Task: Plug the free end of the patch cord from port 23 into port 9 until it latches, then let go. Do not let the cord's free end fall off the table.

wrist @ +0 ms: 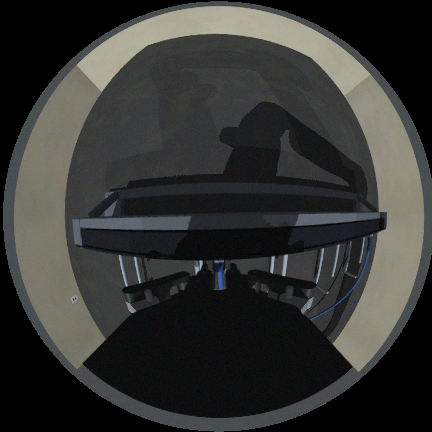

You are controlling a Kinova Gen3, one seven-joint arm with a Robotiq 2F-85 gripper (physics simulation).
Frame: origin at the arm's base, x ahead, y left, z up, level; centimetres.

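Seen in the pictures: gripper, fingertip midpoint: (pixel 218 267).
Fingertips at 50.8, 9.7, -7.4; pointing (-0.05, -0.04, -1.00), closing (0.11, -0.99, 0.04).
Offsets run from my fingertips to a thing's middle, as dx, dy, dz. "*": to the spot under its first point.
My gripper (pixel 218 267) is at the lower middle of the wrist view, close under the long dark panel. It is shut on the blue plug {* -1.6, -0.3, +0.6} (pixel 220 281), the cord's free end, which shows as a short blue strip between the fingertips. The blue cord {* -5.3, -26.4, +2.9} (pixel 356 285) hangs in a curve at the right, from below the panel's right end down behind the gripper body. The wide dark panel (pixel 135 238) runs across the middle of the view. Its ports cannot be made out, so ports 9 and 23 cannot be told, nor whether the plug touches a port.
Several pale thin bars stand below the panel, among them one at the left (pixel 123 270) and one at the right (pixel 336 260). A thin dark cord shows near the blue one. Shadows of the arm lie on the dark surface beyond the panel. Pale walls surround the scene.
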